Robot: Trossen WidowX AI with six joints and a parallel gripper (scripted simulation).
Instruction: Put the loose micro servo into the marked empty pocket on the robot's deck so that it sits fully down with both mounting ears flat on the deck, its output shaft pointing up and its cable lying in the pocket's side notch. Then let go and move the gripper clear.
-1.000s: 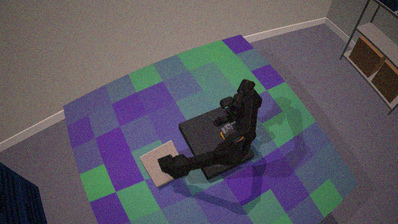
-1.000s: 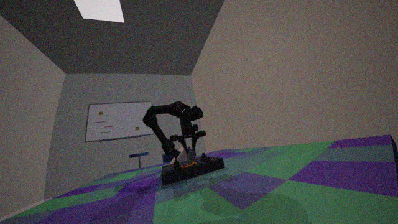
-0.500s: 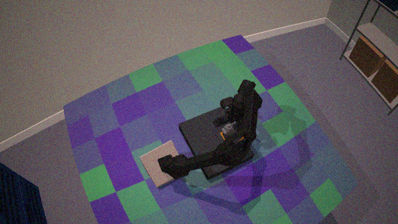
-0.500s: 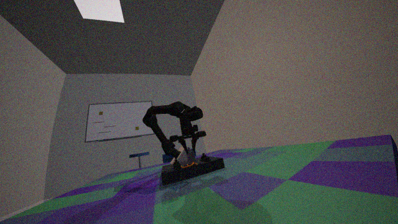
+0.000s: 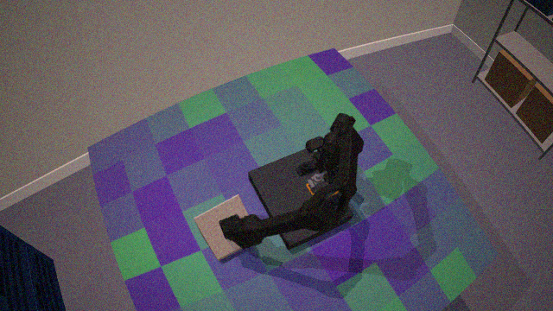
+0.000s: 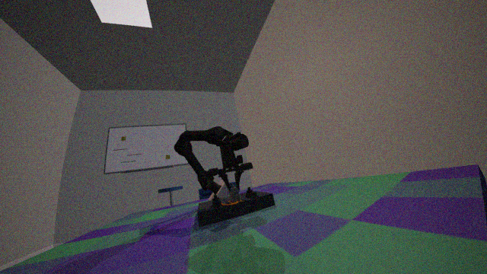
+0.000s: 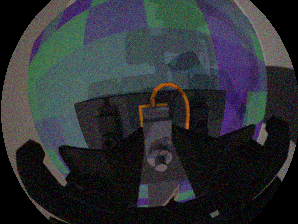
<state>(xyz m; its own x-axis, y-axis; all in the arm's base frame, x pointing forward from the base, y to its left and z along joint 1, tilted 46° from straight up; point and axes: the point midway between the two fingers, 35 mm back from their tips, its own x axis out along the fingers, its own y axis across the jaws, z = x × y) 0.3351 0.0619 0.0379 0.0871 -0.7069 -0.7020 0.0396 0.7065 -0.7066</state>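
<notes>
My gripper tip is 120 mm past the robot deck and 70 mm above it.
</notes>
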